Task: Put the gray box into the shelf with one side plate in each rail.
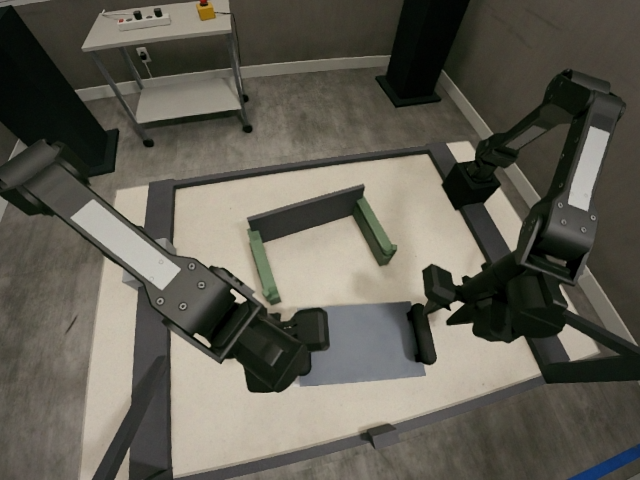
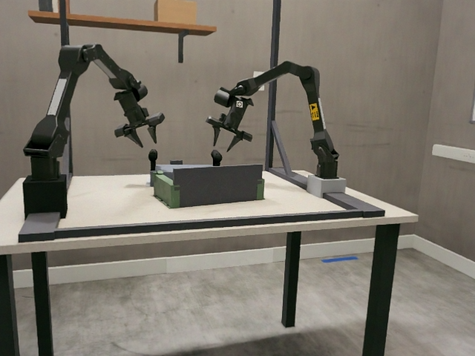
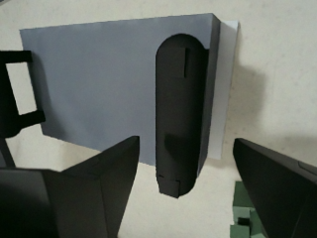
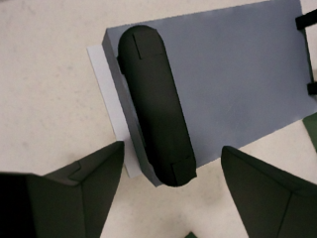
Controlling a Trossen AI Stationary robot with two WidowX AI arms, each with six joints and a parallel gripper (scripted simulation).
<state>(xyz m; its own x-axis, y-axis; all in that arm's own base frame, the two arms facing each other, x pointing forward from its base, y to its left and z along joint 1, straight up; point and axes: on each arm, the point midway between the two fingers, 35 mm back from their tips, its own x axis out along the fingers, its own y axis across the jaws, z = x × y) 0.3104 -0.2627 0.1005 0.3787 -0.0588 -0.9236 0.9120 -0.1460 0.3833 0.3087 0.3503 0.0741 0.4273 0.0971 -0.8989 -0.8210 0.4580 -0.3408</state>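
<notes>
Now: the gray box 15 cm to the left of my right hand, 12 cm below it and 1 cm ahead of it. The rest, counted from my right hand: dark frame bar 56 cm ahead, 17 cm below, 11 cm to the left; dark back wall 34 cm ahead, 17 cm to the left, 9 cm below.
Now: left hand 15 cm to the left of the gray box, 11 cm above it and 3 cm past it. The rest, counted from my left hand: dark frame bar (52 cm ahead, 19 cm to the right, 15 cm below); dark back wall (30 cm ahead, 13 cm to the right, 8 cm below).
</notes>
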